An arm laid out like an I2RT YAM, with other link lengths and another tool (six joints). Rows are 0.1 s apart.
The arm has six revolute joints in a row. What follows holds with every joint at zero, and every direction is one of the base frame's. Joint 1 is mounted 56.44 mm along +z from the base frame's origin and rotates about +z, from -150 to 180 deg. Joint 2 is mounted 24 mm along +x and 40.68 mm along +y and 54.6 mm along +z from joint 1 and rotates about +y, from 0 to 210 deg. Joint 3 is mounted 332.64 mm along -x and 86.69 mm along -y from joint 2 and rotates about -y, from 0 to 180 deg. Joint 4 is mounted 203.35 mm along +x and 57.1 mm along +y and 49.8 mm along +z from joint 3 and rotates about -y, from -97 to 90 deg. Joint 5 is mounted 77.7 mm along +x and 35.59 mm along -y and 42.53 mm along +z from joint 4 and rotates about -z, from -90 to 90 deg. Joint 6 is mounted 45.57 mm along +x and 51.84 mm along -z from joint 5 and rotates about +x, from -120 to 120 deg. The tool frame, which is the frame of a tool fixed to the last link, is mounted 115 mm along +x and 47 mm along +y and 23 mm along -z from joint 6; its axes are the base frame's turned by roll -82.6, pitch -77 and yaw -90 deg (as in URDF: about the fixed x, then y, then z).
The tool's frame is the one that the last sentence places.
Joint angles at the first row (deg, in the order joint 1, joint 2, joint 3, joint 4, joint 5, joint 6):
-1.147, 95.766, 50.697, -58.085, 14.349, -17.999
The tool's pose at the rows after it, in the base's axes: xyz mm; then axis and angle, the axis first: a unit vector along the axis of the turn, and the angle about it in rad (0 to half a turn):
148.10, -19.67, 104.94, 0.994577, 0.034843, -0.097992, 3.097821
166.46, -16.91, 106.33, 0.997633, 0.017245, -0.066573, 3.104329
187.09, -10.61, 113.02, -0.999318, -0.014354, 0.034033, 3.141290
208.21, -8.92, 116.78, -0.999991, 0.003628, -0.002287, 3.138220
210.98, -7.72, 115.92, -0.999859, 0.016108, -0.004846, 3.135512
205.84, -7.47, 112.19, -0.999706, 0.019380, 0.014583, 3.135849
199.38, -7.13, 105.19, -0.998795, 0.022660, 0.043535, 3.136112
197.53, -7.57, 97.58, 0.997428, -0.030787, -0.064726, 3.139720
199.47, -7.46, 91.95, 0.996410, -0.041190, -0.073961, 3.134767
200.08, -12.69, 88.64, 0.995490, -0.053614, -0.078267, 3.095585
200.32, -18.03, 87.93, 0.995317, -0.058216, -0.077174, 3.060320
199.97, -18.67, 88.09, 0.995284, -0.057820, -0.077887, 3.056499
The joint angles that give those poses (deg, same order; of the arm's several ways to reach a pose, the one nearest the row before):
-1.147, 95.767, 51.287, -55.985, 10.480, -17.933
-1.148, 95.767, 53.300, -54.698, 9.803, -16.010
-1.148, 95.766, 56.489, -54.260, 7.508, -15.814
-1.146, 95.767, 58.675, -52.555, 7.202, -13.736
-1.148, 96.029, 58.763, -52.271, 7.049, -12.295
-1.148, 97.122, 58.436, -53.124, 7.071, -11.923
-1.147, 99.133, 57.822, -53.866, 7.071, -11.551
-1.147, 101.318, 57.473, -53.888, 7.420, -10.589
-1.147, 102.914, 57.473, -53.516, 7.595, -9.365
-1.148, 103.678, 57.472, -53.538, 9.694, -7.727
-1.148, 103.722, 57.472, -53.560, 11.661, -7.005
-1.148, 103.721, 57.495, -53.670, 11.879, -7.028

